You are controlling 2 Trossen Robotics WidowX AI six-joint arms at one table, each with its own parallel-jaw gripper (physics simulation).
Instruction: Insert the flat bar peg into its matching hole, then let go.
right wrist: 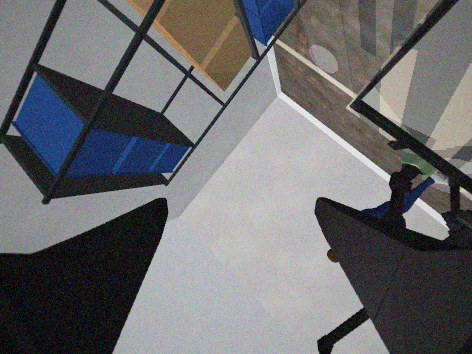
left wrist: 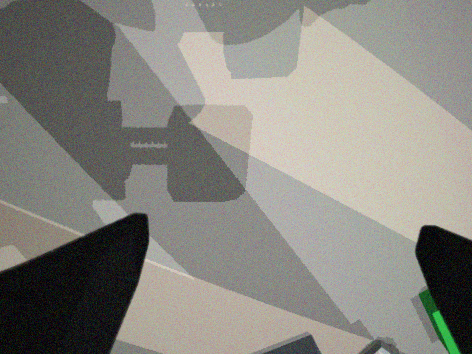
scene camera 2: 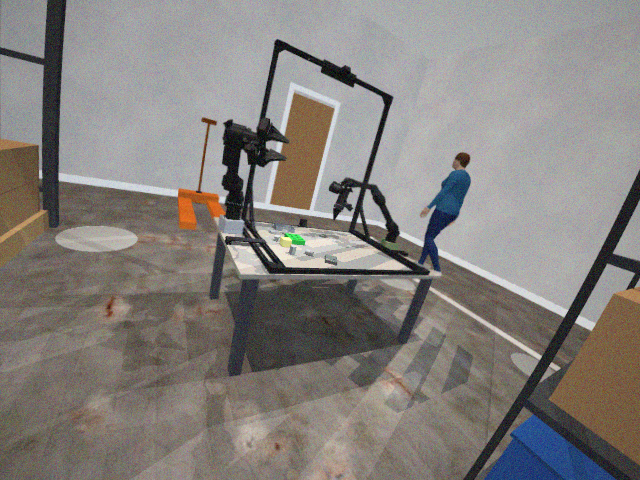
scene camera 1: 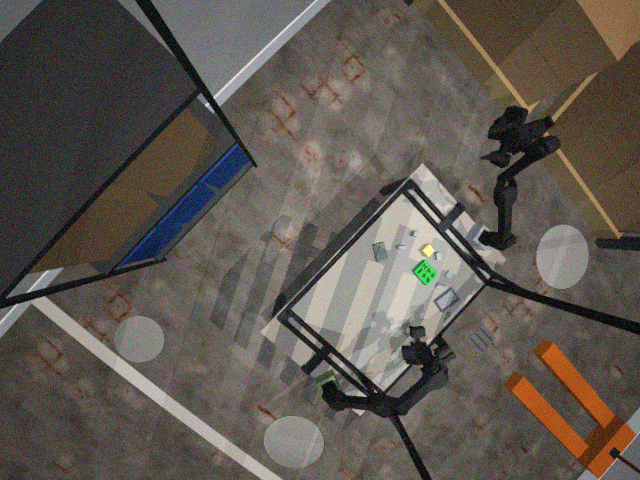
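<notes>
A green board with holes (scene camera 1: 425, 272) (scene camera 2: 295, 238) lies on the table (scene camera 1: 347, 305) (scene camera 2: 361, 254), near its right end in scene camera 1. Several small grey pegs, one of them (scene camera 1: 400, 247), lie around it. They are too small to tell which is the flat bar peg. My left gripper (scene camera 1: 414, 333) (scene camera 2: 339, 210) is open and empty. It hangs above the table's near edge, well away from the board. My right gripper (scene camera 1: 490, 143) (scene camera 2: 280, 148) (right wrist: 242, 204) is open and empty. It is raised high beyond the table's end and looks out at the room.
A yellow block (scene camera 1: 428, 250) (scene camera 2: 286, 241), a dark grey block (scene camera 1: 379, 250) (scene camera 2: 330, 259) and a grey tray (scene camera 1: 446, 300) lie near the board. A black frame (scene camera 1: 344, 248) (scene camera 2: 375, 152) rings the table. A person (scene camera 2: 447, 205) walks by the wall. An orange pallet jack (scene camera 2: 191, 202) stands behind.
</notes>
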